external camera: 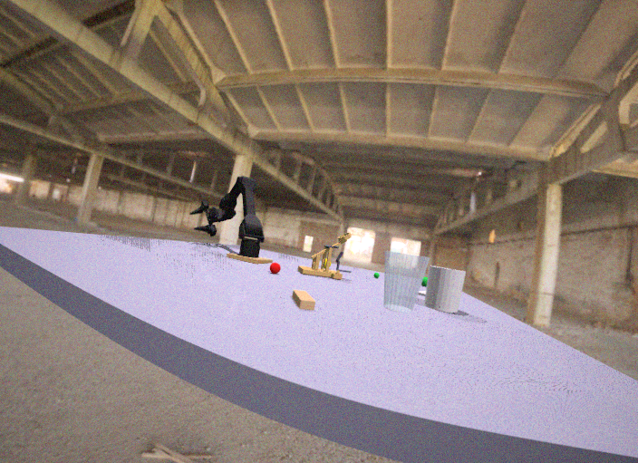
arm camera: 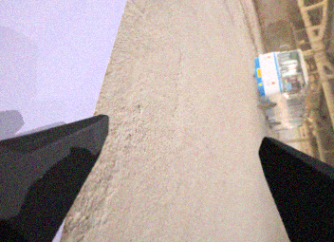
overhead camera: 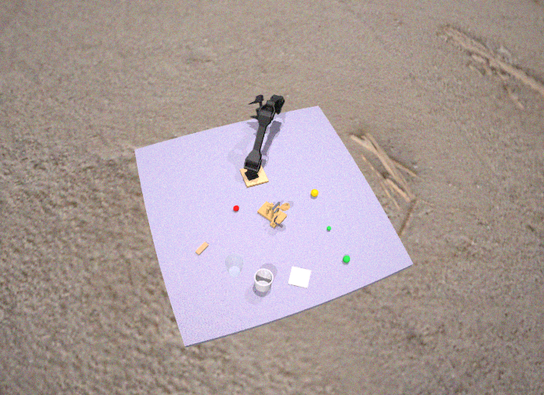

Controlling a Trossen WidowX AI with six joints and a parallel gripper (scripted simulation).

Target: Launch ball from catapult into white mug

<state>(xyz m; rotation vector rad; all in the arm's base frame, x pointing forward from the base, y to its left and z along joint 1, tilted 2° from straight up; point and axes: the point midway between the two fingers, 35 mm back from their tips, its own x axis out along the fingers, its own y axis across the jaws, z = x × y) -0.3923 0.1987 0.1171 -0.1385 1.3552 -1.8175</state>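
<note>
My gripper tip is 74 cm short of the wooden catapult, 19 cm to the left of it and 3 cm above it. The rest, counted from my gripper tip: red ball: 59 cm ahead, 36 cm to the right, 9 cm below; then small wooden block: 73 cm ahead, 62 cm to the right, 10 cm below; then yellow ball: 68 cm ahead, 8 cm to the left, 8 cm below.
</note>
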